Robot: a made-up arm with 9 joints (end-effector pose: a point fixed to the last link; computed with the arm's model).
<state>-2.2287 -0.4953 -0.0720 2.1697 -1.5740 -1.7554 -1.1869 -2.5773 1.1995</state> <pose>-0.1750 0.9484 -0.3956 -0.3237 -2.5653 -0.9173</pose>
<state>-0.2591 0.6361 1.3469 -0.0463 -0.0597 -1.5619 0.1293 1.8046 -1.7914</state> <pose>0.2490 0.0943 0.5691 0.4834 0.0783 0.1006</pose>
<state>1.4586 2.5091 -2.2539 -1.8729 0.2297 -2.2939 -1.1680 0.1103 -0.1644</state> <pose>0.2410 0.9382 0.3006 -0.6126 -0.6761 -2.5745</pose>
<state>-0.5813 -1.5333 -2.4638 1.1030 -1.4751 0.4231 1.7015 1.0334 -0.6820</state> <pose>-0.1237 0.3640 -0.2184 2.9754 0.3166 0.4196</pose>
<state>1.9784 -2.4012 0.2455 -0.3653 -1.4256 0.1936 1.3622 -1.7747 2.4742</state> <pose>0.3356 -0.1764 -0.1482 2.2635 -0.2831 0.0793</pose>
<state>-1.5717 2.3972 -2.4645 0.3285 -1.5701 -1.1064 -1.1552 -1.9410 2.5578</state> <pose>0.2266 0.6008 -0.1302 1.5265 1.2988 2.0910</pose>
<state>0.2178 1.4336 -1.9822 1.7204 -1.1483 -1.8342 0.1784 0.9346 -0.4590</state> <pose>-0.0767 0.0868 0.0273 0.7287 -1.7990 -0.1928</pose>
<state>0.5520 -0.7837 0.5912 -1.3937 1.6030 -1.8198 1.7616 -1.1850 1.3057</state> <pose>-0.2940 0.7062 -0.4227 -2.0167 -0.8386 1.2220</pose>
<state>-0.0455 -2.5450 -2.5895 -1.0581 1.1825 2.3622 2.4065 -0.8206 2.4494</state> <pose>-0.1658 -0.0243 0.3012 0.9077 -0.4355 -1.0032</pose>
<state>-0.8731 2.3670 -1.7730 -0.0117 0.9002 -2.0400 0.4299 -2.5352 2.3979</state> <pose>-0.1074 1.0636 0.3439 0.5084 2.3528 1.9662</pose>
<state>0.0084 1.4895 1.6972 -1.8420 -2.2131 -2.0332 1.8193 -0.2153 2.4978</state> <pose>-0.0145 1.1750 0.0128 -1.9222 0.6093 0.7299</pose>
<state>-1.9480 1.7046 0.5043 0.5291 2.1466 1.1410 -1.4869 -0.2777 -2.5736</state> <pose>-0.6472 0.4161 0.2870 1.6993 -1.0794 -0.6992</pose>
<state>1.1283 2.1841 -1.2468 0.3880 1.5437 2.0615 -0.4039 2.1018 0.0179</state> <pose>0.1731 0.2641 -0.3161 2.4552 -0.1371 -1.4304</pose>
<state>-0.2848 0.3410 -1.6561 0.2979 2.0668 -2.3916 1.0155 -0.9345 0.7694</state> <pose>-0.3494 0.3176 -0.3193 -1.7207 2.3072 -0.3467</pose>
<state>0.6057 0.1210 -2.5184 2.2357 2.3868 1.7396 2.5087 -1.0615 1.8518</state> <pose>-0.7088 0.2582 -0.0765 1.3341 -0.8878 -1.8197</pose>
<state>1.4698 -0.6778 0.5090 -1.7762 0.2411 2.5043 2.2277 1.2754 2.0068</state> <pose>0.1267 0.6441 -0.2826 -1.2970 -1.3915 -1.0135</pose>
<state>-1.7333 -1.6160 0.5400 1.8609 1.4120 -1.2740 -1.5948 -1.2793 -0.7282</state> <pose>-0.1320 0.0937 0.3795 0.7281 -0.2010 1.1269</pose>
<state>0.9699 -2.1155 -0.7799 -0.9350 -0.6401 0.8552 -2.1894 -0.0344 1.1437</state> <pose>0.0870 0.6361 -0.3580 2.2496 -1.6498 -1.0221</pose>
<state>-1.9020 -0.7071 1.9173 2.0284 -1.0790 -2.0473 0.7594 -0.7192 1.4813</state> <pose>0.2895 0.1885 0.4837 0.8105 0.2429 -1.4741</pose>
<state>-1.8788 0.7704 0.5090 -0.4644 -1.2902 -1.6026 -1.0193 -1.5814 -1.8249</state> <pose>0.0887 0.6188 0.2939 -0.3379 1.4313 0.6791</pose>
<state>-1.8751 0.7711 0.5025 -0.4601 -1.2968 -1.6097 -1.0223 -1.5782 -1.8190</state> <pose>0.0882 0.6220 0.2941 -0.3438 1.4357 0.6835</pose>
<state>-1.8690 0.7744 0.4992 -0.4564 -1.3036 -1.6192 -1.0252 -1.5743 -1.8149</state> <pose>0.0904 0.6244 0.2933 -0.3443 1.4465 0.6827</pose>
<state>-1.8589 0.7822 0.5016 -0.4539 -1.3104 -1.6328 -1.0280 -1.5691 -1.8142</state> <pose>0.0976 0.6255 0.2908 -0.3347 1.4686 0.6728</pose>
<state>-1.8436 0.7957 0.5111 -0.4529 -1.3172 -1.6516 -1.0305 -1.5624 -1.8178</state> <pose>0.1108 0.6247 0.2858 -0.3132 1.5050 0.6507</pose>
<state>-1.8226 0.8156 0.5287 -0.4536 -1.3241 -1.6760 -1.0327 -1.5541 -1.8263</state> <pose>0.1302 0.6213 0.2772 -0.2790 1.5570 0.6137</pose>
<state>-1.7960 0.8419 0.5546 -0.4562 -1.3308 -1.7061 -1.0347 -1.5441 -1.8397</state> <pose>0.1552 0.6148 0.2642 -0.2330 1.6239 0.5602</pose>
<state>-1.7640 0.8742 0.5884 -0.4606 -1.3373 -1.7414 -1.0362 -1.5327 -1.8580</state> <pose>0.1839 0.6043 0.2458 -0.1782 1.7038 0.4881</pose>
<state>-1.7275 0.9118 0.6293 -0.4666 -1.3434 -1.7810 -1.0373 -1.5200 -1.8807</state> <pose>0.2139 0.5896 0.2218 -0.1180 1.7933 0.3971</pose>
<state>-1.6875 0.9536 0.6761 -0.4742 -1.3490 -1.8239 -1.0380 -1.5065 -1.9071</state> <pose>0.2423 0.5702 0.1927 -0.0569 1.8883 0.2872</pose>
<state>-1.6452 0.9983 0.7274 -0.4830 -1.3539 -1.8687 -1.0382 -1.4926 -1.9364</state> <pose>0.2668 0.5468 0.1600 0.0005 1.9839 0.1599</pose>
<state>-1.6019 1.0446 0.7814 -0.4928 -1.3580 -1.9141 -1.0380 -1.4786 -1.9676</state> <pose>0.2853 0.5201 0.1261 0.0503 2.0754 0.0184</pose>
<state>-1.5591 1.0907 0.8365 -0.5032 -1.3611 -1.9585 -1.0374 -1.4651 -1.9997</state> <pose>0.2973 0.4914 0.0934 0.0894 2.1579 -0.1325</pose>
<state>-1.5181 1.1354 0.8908 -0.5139 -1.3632 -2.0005 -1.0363 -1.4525 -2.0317</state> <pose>0.3032 0.4625 0.0642 0.1161 2.2283 -0.2872</pose>
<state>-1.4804 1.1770 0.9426 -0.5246 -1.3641 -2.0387 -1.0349 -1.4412 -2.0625</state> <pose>0.3041 0.4348 0.0403 0.1310 2.2843 -0.4384</pose>
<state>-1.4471 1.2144 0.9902 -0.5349 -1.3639 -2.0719 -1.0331 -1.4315 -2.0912</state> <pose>0.3019 0.4098 0.0221 0.1357 2.3254 -0.5796</pose>
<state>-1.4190 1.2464 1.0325 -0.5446 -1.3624 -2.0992 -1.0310 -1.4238 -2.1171</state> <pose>0.2979 0.3882 0.0096 0.1334 2.3531 -0.7049</pose>
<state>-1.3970 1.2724 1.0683 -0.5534 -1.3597 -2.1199 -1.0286 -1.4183 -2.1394</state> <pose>0.2936 0.3706 0.0018 0.1277 2.3694 -0.8092</pose>
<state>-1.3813 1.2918 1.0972 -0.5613 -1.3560 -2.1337 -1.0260 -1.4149 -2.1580</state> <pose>0.2896 0.3569 -0.0019 0.1222 2.3766 -0.8903</pose>
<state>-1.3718 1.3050 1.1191 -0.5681 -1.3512 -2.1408 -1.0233 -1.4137 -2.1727</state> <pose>0.2862 0.3468 -0.0029 0.1195 2.3780 -0.9474</pose>
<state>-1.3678 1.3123 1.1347 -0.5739 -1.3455 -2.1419 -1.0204 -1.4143 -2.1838</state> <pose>0.2837 0.3399 -0.0018 0.1206 2.3754 -0.9826</pose>
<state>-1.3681 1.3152 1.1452 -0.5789 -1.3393 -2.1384 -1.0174 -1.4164 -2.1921</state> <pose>0.2818 0.3353 0.0005 0.1252 2.3704 -1.0007</pose>
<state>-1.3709 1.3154 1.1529 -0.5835 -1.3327 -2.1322 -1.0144 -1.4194 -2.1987</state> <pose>0.2801 0.3319 0.0034 0.1322 2.3642 -1.0087</pose>
